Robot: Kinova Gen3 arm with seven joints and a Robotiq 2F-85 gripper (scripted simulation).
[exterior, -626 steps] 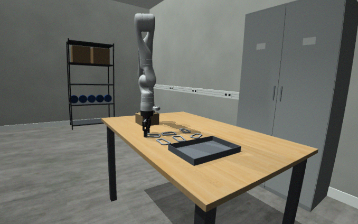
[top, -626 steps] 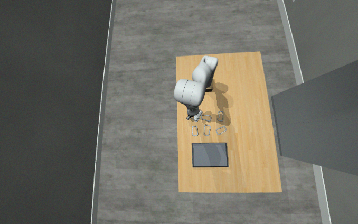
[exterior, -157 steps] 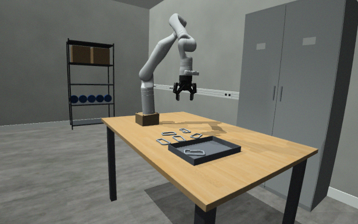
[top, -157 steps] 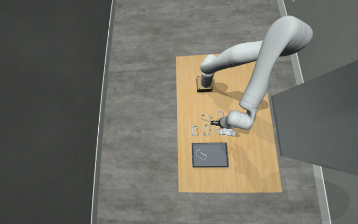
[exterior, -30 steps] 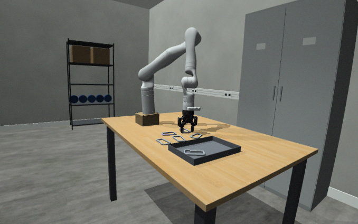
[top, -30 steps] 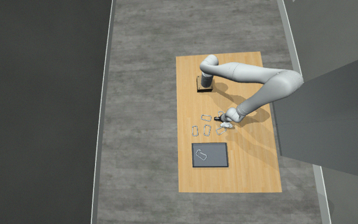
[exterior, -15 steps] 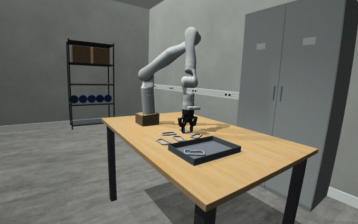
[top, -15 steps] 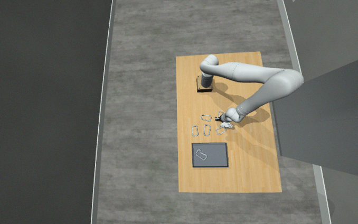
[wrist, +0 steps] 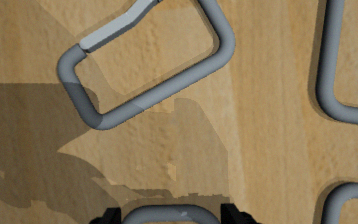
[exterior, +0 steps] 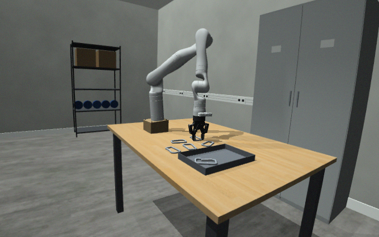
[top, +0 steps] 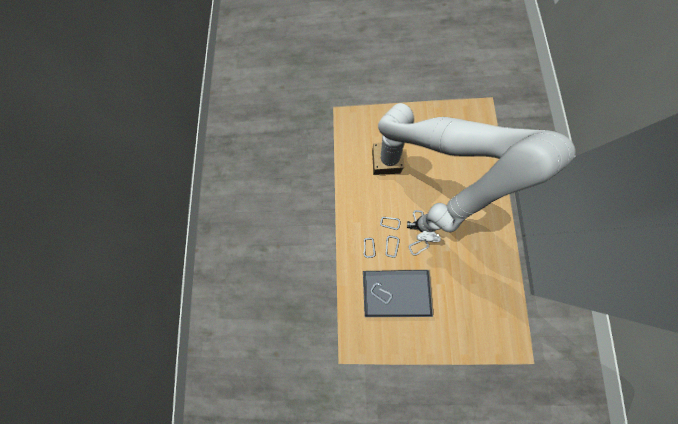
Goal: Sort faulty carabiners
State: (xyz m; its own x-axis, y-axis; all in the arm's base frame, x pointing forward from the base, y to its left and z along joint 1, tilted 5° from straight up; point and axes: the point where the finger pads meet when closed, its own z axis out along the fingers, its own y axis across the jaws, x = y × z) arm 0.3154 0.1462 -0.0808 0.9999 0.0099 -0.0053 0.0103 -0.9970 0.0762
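Now: hand 310 mm short of the grey tray, 90 mm to the left of it and 10 mm above it.
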